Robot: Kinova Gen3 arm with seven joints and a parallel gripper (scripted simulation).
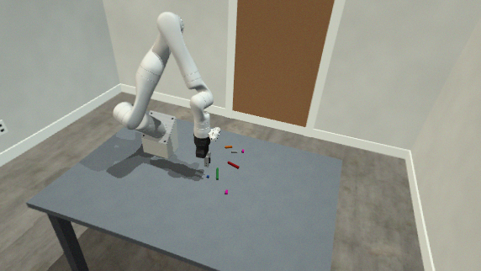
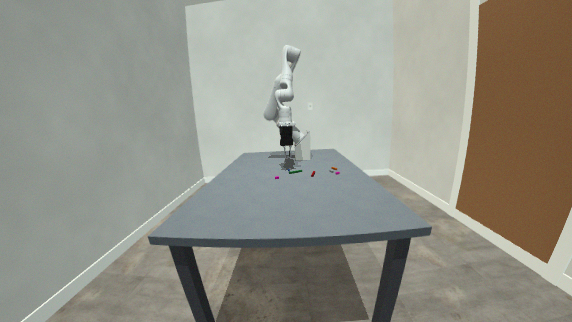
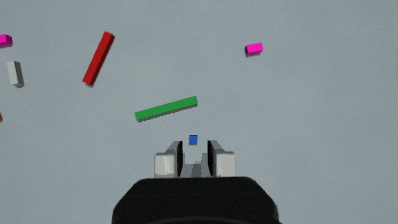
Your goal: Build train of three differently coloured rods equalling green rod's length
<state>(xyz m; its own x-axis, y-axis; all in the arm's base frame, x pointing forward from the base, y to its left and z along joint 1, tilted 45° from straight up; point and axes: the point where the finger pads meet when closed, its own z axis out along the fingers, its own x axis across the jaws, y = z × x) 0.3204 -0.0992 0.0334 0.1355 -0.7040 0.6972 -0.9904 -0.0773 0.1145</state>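
Right now my hand is 240 mm to the right of the grey rod, 100 mm above it and 60 mm short of it. From my hand the other things lie so: red rod 140 mm to the left, 100 mm below, 90 mm ahead; then blue rod 100 mm below; then green rod 100 mm below, 40 mm to the left, 40 mm ahead.
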